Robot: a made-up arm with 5 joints. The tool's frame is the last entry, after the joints.
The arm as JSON. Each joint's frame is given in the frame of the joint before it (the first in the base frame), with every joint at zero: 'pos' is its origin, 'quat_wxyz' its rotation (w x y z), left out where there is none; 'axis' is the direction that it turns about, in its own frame. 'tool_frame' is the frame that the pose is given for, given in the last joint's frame.
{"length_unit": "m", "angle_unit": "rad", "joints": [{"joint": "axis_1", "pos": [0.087, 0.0, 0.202], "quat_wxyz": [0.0, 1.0, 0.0, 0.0], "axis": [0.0, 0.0, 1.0]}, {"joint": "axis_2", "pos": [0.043, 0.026, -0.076], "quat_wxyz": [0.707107, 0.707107, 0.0, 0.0], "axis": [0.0, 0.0, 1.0]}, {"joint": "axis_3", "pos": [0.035, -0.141, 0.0], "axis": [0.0, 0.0, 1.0]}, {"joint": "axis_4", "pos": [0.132, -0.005, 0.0], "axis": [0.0, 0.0, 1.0]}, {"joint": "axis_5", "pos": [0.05, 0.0, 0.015], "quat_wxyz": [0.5, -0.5, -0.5, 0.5], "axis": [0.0, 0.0, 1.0]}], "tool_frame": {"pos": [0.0, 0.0, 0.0], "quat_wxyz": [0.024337, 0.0, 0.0, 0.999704]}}
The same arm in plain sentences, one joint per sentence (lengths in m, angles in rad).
The arm has five revolute joints in a row. What follows holds with every joint at zero, and every direction is one of the base frame's.
Joint 1 sits 0.0870 m along +x and 0.2020 m along +z from the base frame's origin and rotates about -z.
Joint 2 sits 0.0430 m along +x and 0.0260 m along -y and 0.0760 m along +z from joint 1 and rotates about +y.
Joint 3 sits 0.0350 m along +x and 0.1410 m along +z from joint 2 and rotates about +y.
Joint 4 sits 0.1320 m along +x and 0.0050 m along +z from joint 3 and rotates about +y.
Joint 5 sits 0.0500 m along +x and 0.0150 m along +y from joint 4 and rotates about -x.
The tool frame, which is the frame that the pose is given for, sits at the same point as joint 5; its axes are the base frame's turned by roll 1.5708, pitch -1.5221 and yaw -1.5708 rad (as in URDF: about the fixed x, then y, then z).

